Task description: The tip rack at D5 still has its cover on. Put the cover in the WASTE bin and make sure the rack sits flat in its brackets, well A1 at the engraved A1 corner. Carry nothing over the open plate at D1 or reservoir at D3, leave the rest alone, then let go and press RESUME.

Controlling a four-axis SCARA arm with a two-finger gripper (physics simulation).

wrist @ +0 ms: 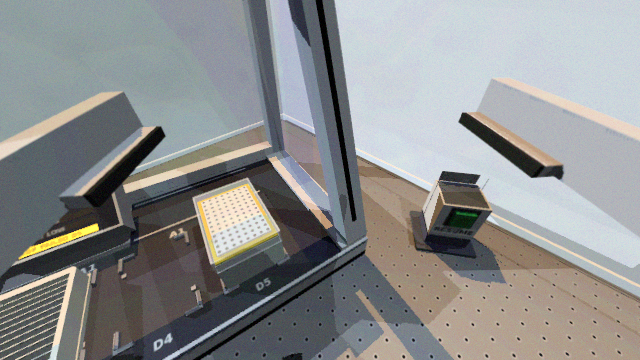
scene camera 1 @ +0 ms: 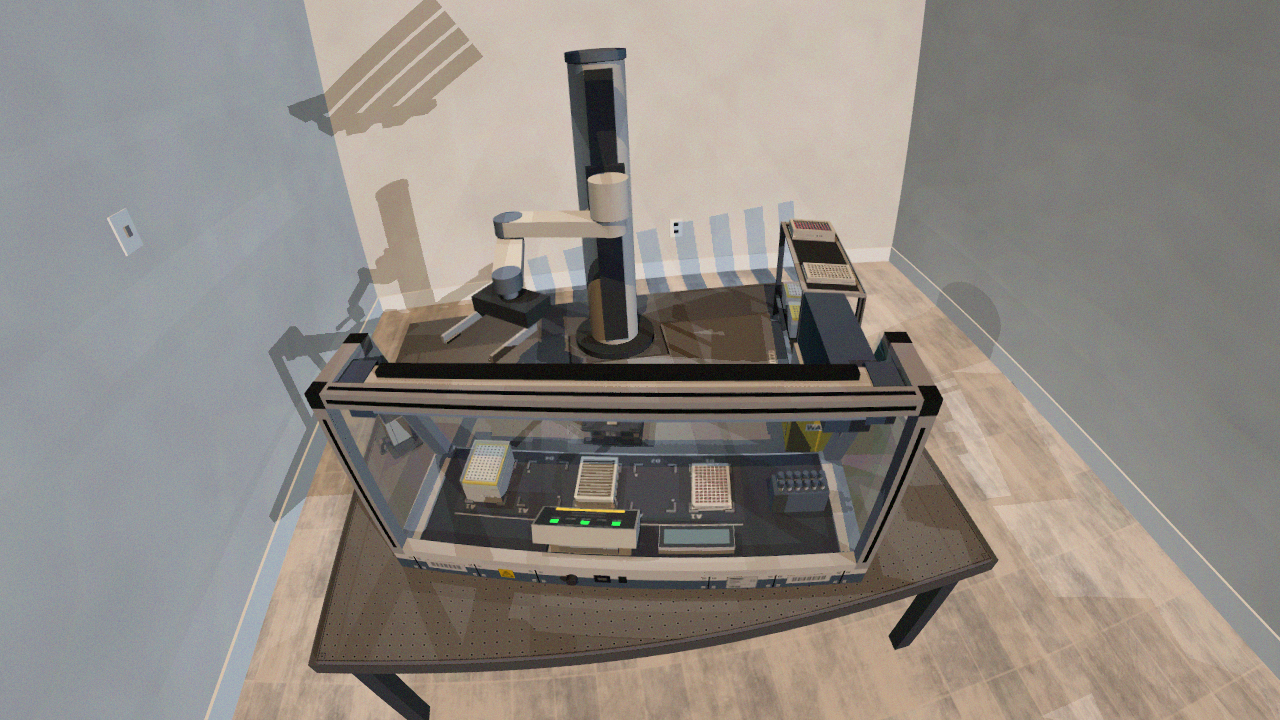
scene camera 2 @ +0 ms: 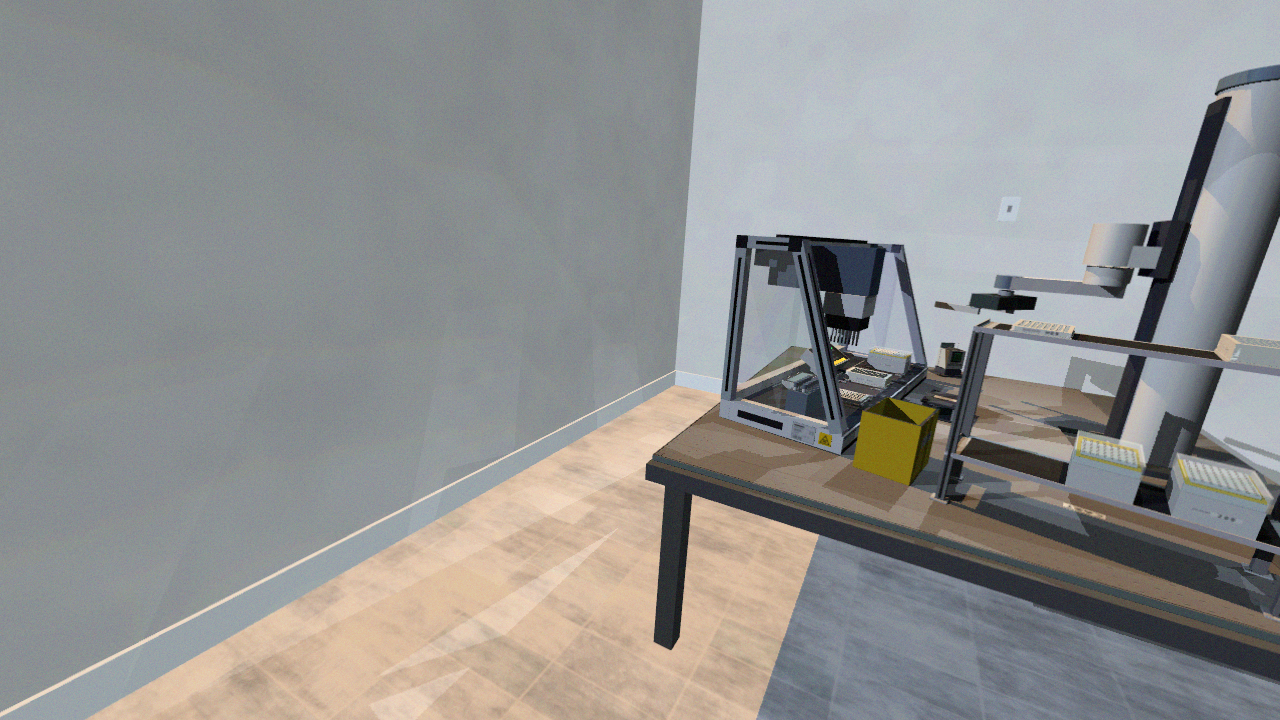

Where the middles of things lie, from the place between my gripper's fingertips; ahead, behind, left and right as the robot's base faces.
Scene:
Right now my hand is 5 cm past the RESUME button box (wrist: 453,221), 27 cm to the left of it and 25 cm above it. The rest, counted from my hand: yellow waste bin (scene camera 2: 895,437) (11 cm ahead, 81 cm to the left, 24 cm below).

